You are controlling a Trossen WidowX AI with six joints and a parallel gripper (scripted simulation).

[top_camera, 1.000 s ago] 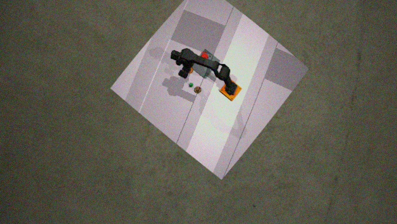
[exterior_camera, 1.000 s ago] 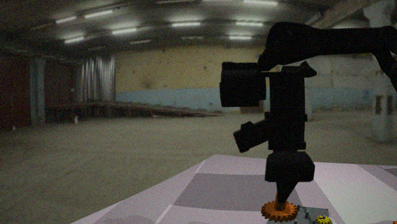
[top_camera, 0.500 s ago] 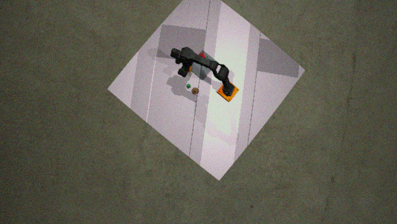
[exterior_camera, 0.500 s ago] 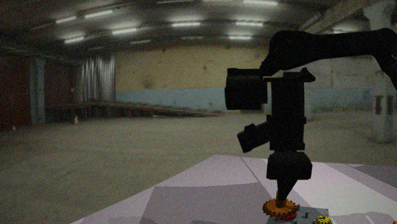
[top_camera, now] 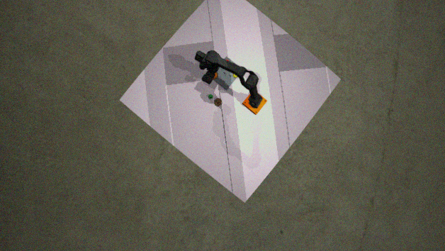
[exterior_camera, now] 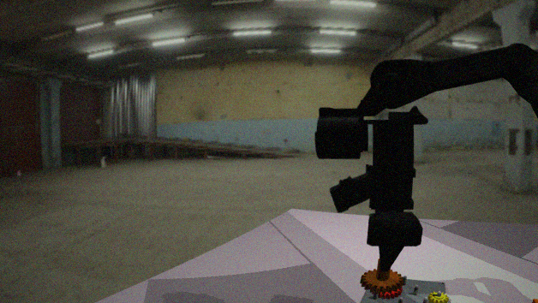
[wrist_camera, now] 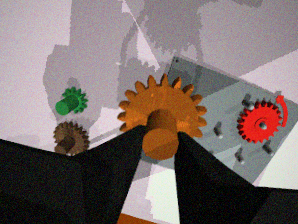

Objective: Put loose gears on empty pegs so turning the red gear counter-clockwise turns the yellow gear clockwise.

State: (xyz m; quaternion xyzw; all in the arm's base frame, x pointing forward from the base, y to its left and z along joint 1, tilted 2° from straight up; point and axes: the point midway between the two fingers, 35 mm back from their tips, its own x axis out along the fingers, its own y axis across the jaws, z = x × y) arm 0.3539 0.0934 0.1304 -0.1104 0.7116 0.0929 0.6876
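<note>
Right now the small green gear is 80 mm behind my gripper tip, 110 mm to the left of it and 130 mm below it. The rest, counted from my gripper tip: orange gear (10 mm below); then yellow gear (90 mm behind, 150 mm to the right, 130 mm below); then red gear (20 mm ahead, 150 mm to the right, 130 mm below).
</note>
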